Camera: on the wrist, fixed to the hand. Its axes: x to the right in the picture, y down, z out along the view.
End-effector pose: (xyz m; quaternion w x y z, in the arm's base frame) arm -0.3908 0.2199 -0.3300 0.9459 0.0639 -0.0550 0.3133
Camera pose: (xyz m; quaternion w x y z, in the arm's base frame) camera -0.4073 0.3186 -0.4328 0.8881 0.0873 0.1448 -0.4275
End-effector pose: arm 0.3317 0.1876 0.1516 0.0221 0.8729 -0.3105 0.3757
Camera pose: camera 0.2287 0.1393 0.2389 0.2764 0.7824 0.4105 0.3782
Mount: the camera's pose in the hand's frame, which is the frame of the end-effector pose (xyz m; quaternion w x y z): 0.0298 0.0795 -0.1156 0.7037 0.0477 0.1311 -0.6967
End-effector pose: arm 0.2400 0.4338 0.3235 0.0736 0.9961 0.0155 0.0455
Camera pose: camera 0.2608 0.3731 0.4518 0.0339 0.6877 0.7167 0.1106
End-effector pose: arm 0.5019 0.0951 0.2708 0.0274 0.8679 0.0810 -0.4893
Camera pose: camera 0.6280 0.0348 0.3029 0.3736 -0.6198 -0.6419 0.2535
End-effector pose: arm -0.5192 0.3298 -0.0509 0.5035 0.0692 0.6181 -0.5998
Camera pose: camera -0.5411 0.4297 -0.1515 0.1479 0.2793 -0.5205 0.7932
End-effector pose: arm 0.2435 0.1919 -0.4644 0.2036 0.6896 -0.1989 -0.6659
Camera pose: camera 0.3598 0.1109 -0.4425 0.3275 -0.7208 -0.3354 0.5105
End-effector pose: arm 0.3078 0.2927 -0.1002 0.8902 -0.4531 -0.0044 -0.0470
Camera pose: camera 0.3404 0.2435 -0.2309 0.6159 -0.2672 -0.2043 -0.7125
